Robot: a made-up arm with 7 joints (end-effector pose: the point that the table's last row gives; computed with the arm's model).
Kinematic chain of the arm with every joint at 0, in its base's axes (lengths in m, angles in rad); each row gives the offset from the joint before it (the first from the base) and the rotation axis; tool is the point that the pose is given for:
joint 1: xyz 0 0 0.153 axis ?
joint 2: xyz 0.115 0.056 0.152 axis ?
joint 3: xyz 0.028 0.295 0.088 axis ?
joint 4: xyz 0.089 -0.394 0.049 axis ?
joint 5: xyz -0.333 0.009 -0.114 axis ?
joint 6: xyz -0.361 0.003 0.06 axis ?
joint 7: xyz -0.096 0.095 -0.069 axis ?
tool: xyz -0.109 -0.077 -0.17
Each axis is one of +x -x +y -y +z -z.
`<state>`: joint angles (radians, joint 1 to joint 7).
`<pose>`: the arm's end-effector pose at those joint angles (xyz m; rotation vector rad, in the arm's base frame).
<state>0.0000 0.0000 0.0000 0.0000 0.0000 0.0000 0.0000</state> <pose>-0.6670 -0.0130 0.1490 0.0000 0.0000 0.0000</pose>
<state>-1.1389 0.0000 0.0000 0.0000 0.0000 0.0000 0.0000</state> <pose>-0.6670 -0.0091 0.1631 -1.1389 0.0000 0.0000</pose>
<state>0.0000 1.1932 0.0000 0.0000 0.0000 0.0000 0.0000</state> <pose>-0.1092 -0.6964 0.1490 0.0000 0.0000 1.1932</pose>
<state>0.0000 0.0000 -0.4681 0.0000 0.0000 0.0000 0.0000</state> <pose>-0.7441 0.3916 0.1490 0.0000 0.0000 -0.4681</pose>
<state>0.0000 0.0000 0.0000 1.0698 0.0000 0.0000 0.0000</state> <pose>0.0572 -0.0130 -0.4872 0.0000 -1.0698 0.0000</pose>
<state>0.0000 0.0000 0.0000 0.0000 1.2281 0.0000 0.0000</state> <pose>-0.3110 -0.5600 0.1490 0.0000 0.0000 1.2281</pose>
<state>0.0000 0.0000 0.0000 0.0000 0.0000 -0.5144 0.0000</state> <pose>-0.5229 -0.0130 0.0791 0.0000 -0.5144 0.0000</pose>
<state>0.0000 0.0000 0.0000 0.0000 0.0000 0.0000 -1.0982</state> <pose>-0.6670 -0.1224 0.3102 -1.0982 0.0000 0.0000</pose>
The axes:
joint 1: +x
joint 2: +z
joint 3: +z
joint 4: -y
joint 5: +z
joint 6: +y
joint 7: +x

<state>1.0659 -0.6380 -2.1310 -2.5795 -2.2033 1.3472 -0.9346</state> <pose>0.1204 -0.1518 0.3711 -0.5763 -0.6207 -1.1085</pose>
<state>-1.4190 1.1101 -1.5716 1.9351 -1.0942 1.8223 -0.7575</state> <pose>-0.0251 -0.3153 -0.0269 -1.1679 -0.3515 0.0272</pose>
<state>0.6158 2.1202 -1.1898 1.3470 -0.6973 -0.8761 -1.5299</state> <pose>0.0251 0.2482 -0.2814 0.3905 -0.5551 -1.5410</pose>
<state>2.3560 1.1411 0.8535 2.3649 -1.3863 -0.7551 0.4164</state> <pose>-0.3412 -0.7704 0.4281 -1.1419 -0.3742 0.3355</pose>
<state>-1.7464 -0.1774 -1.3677 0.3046 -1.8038 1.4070 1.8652</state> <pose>0.2203 0.3836 -0.1596 -2.0200 2.0938 -1.0786</pose>
